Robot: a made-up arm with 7 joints. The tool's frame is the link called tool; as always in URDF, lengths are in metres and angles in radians. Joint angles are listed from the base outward.
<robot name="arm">
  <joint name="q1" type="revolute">
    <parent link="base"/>
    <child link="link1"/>
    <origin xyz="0 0 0.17" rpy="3.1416 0 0"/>
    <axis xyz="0 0 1"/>
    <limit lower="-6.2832" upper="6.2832"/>
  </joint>
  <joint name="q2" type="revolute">
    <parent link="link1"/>
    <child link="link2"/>
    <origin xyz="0 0.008 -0.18" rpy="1.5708 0 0"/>
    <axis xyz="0 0 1"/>
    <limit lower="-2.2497" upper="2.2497"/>
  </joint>
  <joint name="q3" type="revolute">
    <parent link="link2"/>
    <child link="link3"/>
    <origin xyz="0 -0.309 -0.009" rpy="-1.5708 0 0"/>
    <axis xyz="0 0 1"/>
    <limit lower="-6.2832" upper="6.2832"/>
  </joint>
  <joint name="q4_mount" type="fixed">
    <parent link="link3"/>
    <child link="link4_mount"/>
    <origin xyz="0 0.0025 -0.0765"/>
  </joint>
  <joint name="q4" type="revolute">
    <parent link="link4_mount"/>
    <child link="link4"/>
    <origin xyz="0 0.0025 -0.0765" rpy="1.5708 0 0"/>
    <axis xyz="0 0 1"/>
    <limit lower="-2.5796" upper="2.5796"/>
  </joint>
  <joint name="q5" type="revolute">
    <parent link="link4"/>
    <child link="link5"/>
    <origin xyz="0 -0.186 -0.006" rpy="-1.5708 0 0"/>
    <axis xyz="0 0 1"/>
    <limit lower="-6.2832" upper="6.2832"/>
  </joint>
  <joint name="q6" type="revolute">
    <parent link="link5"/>
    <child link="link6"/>
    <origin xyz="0 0 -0.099" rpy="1.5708 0 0"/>
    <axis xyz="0 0 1"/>
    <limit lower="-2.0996" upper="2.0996"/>
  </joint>
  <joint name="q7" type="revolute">
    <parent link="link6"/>
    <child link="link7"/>
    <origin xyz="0 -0.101 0" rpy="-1.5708 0 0"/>
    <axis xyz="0 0 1"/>
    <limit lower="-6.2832" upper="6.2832"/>
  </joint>
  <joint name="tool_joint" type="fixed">
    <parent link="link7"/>
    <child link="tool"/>
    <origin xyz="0 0 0"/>
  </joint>
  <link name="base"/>
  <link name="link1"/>
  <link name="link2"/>
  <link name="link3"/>
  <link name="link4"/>
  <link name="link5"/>
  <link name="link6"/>
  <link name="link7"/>
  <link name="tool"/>
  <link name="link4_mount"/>
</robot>
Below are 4 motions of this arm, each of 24 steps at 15 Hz.
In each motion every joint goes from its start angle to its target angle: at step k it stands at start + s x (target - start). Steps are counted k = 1, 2, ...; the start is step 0. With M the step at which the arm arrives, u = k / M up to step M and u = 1 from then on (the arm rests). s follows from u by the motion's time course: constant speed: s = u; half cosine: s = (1 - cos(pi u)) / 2; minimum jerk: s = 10 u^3 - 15 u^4 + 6 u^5.
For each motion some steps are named. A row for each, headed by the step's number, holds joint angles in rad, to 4 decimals.
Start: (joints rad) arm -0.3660 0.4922 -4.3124 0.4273 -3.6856 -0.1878 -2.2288
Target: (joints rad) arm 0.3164 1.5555 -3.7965 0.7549 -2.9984 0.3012 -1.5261
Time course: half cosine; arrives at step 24
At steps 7, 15, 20, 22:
7: -0.2325 0.7002 -4.2115 0.4914 -3.5512 -0.0921 -2.0913
15: 0.1058 1.2273 -3.9557 0.6538 -3.2105 0.1503 -1.7430
20: 0.2707 1.4843 -3.8311 0.7330 -3.0444 0.2684 -1.5732
22: 0.3048 1.5374 -3.8053 0.7493 -3.0101 0.2929 -1.5381

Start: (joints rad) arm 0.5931 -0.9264 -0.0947 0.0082 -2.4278 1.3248 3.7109
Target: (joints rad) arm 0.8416 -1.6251 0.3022 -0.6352 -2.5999 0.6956 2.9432
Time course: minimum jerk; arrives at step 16
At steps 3, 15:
3: 0.6052 -0.9605 -0.0753 -0.0232 -2.4362 1.2941 3.6735
15: 0.8410 -1.6236 0.3013 -0.6338 -2.5995 0.6970 2.9449

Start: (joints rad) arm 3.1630 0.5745 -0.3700 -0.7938 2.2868 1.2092 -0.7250
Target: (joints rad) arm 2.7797 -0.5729 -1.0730 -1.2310 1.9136 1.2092 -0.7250
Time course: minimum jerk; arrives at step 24
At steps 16, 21, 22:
16: 2.8601 -0.3321 -0.9255 -1.1392 1.9919 1.2092 -0.7250
21: 2.7859 -0.5545 -1.0617 -1.2240 1.9196 1.2092 -0.7250
22: 2.7817 -0.5671 -1.0694 -1.2288 1.9155 1.2092 -0.7250

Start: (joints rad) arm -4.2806 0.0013 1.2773 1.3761 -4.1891 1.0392 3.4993
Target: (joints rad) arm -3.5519 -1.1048 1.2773 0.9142 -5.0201 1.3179 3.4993
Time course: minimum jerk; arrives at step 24
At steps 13, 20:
13: -3.8596 -0.6378 1.2773 1.1092 -4.6692 1.2002 3.4993
20: -3.5778 -1.0655 1.2773 0.9306 -4.9906 1.3080 3.4993

